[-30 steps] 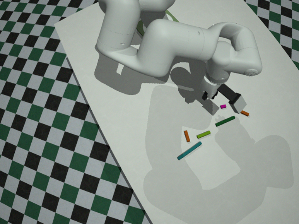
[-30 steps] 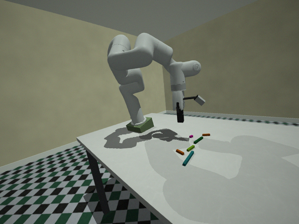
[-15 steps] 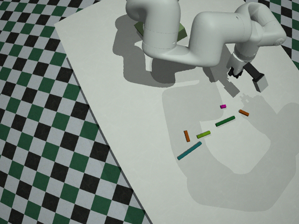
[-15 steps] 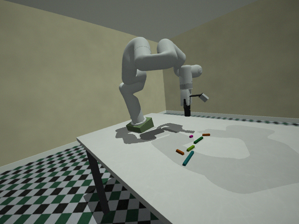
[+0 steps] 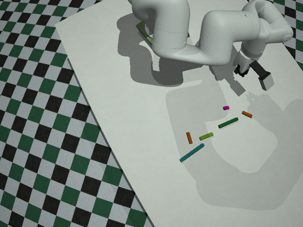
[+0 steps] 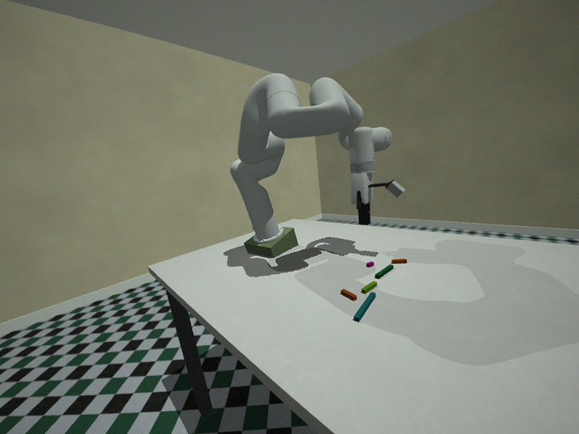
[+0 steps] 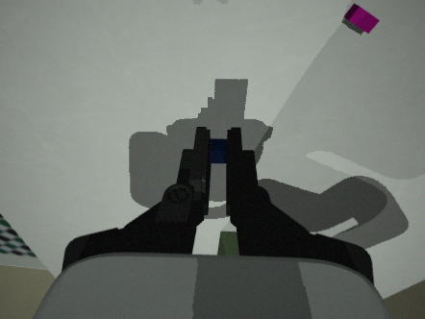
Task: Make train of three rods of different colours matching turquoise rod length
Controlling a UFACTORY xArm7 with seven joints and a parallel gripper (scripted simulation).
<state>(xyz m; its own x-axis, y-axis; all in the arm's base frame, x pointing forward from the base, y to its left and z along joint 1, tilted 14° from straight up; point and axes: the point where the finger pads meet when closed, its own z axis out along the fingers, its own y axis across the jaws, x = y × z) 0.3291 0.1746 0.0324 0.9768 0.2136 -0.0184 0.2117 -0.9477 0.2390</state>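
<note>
Right now the magenta rod is 6 cm ahead of my hand, 9 cm to the right of it and 12 cm below it. Also, from my hand: green rod (12 cm ahead, 11 cm to the right, 12 cm below); blue rod (2 cm below); lime rod (12 cm ahead, 21 cm to the right, 12 cm below).
</note>
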